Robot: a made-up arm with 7 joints. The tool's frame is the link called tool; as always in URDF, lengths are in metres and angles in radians. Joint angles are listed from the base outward.
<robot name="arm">
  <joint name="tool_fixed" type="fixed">
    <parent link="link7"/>
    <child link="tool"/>
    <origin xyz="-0.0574 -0.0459 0.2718" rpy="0 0 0"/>
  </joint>
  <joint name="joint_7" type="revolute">
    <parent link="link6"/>
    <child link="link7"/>
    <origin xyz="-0.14 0.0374 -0.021" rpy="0 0 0"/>
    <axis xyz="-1 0 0"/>
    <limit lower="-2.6" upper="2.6"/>
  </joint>
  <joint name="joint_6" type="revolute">
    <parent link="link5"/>
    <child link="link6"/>
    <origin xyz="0.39 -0.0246 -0.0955" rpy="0 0 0"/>
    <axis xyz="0 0 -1"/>
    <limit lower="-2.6" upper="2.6"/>
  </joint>
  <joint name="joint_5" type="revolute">
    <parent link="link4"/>
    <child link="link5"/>
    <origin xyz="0.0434 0.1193 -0.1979" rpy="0 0 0"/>
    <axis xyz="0 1 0"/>
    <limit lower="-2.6" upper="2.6"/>
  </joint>
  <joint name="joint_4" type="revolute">
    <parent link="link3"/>
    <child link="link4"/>
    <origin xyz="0.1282 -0.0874 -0.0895" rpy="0 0 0"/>
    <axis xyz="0 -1 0"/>
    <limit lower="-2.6" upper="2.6"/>
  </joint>
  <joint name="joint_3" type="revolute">
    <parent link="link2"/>
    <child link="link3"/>
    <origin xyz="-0.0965 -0.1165 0.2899" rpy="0 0 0"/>
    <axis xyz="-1 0 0"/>
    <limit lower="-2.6" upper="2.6"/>
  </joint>
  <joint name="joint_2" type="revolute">
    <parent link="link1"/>
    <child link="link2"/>
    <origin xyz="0.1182 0.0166 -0.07" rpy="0 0 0"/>
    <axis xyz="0 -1 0"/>
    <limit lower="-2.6" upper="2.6"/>
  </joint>
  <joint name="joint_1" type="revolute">
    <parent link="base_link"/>
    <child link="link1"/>
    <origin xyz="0 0 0.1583" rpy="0 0 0"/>
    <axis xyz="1 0 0"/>
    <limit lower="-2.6" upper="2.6"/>
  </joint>
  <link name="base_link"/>
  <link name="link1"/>
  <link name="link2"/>
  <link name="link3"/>
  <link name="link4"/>
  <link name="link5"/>
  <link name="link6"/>
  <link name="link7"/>
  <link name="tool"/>
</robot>
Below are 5 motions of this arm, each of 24 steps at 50 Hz.
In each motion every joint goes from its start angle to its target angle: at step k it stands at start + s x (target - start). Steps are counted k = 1, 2, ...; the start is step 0. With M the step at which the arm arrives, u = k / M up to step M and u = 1 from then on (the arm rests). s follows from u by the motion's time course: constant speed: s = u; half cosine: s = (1 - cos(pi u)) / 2; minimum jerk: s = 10 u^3 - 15 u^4 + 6 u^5.
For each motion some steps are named. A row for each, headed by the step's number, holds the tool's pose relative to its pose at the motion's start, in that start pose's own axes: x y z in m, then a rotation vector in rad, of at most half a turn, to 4 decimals.
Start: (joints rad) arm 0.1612 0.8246 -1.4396 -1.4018 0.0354 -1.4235 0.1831
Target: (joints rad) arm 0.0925 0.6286 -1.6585 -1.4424 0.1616 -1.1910 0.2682
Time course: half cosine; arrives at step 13
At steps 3, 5, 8, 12, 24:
3: 0.0121 0.0044 -0.0074 0.0232 -0.0186 -0.0145
5: 0.0319 0.0117 -0.0169 0.0591 -0.0457 -0.0364
8: 0.0693 0.0259 -0.0268 0.1220 -0.0881 -0.0731
12: 0.1029 0.0386 -0.0279 0.1740 -0.1187 -0.1018
24: 0.1045 0.0392 -0.0278 0.1763 -0.1200 -0.1031

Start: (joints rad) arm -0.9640 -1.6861 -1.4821 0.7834 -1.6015 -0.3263 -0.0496
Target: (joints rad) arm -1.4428 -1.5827 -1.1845 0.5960 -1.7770 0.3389 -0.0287
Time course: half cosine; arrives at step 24
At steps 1, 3, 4, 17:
1: -0.0001 0.0003 0.0000 0.0002 -0.0023 -0.0022
3: -0.0005 0.0031 -0.0001 0.0015 -0.0206 -0.0196
4: -0.0009 0.0054 -0.0001 0.0029 -0.0362 -0.0343
17: -0.0024 0.0610 0.0078 0.1126 -0.4098 -0.3680

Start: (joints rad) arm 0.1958 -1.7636 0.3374 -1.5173 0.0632 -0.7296 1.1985
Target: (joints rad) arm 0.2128 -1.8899 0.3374 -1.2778 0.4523 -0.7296 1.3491
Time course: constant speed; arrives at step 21
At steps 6, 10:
6: 0.0052 0.0049 -0.0035 -0.0051 0.0245 0.0624
10: 0.0078 0.0080 -0.0055 -0.0084 0.0397 0.1044

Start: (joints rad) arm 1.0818 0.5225 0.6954 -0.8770 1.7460 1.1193 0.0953
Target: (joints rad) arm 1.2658 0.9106 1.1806 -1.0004 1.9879 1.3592 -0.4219
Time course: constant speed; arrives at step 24
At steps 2, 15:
2: 0.0106 -0.0047 0.0013 0.0488 0.0388 -0.0065
15: 0.0527 -0.0148 -0.0178 0.3150 0.3046 -0.0422

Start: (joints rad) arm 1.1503 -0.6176 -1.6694 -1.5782 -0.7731 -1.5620 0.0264
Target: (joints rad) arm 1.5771 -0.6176 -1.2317 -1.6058 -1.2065 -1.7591 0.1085
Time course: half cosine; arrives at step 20
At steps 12, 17, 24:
12: -0.0348 0.0660 0.1073 -0.1550 0.0504 0.1012
17: -0.0460 0.0896 0.1583 -0.2222 0.0844 0.1648
24: -0.0477 0.0936 0.1680 -0.2347 0.0913 0.1781

